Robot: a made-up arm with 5 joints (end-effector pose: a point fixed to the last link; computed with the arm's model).
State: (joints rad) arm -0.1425 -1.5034 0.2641 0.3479 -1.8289
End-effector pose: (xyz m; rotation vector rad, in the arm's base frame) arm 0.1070 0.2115 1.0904 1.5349 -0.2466 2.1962
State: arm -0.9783 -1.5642 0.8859 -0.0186 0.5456
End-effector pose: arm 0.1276 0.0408 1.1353 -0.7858 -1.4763 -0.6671
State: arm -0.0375 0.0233 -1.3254 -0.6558 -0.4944
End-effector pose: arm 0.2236 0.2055 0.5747 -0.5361 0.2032 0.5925
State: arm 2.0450 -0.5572 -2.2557 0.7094 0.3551
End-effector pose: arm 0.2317 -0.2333 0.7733 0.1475 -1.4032 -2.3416
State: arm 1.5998 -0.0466 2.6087 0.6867 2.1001
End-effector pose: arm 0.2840 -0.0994 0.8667 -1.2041 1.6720 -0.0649
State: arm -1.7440 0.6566 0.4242 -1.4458 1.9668
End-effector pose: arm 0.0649 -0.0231 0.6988 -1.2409 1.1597 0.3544
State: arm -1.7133 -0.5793 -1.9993 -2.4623 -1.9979
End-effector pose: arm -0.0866 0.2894 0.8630 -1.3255 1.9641 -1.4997
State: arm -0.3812 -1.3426 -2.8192 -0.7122 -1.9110
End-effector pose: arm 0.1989 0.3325 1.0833 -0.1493 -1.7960 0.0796
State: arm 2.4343 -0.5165 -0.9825 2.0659 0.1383
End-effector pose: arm -0.0253 0.0277 0.8012 1.3730 0.1068 1.2746
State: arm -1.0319 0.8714 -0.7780 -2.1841 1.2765
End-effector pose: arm 0.0044 0.0105 0.7383 0.2419 -3.0470 -0.1197
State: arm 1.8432 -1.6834 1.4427 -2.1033 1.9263
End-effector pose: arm 0.2930 0.0724 1.0067 -0.4900 1.5096 2.6061
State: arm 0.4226 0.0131 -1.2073 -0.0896 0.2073
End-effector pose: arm 0.2655 0.1643 0.5510 -0.1039 0.1605 -0.4090
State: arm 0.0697 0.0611 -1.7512 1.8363 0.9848
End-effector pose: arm 0.2999 0.1709 0.5737 0.1963 -0.9883 -1.4775
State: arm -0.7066 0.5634 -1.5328 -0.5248 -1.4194
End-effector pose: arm 0.0557 0.1540 0.5573 -1.2785 -0.0229 1.3650
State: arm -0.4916 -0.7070 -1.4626 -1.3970 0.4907
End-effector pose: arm 0.1974 0.3300 0.7364 0.2644 0.2659 1.7255
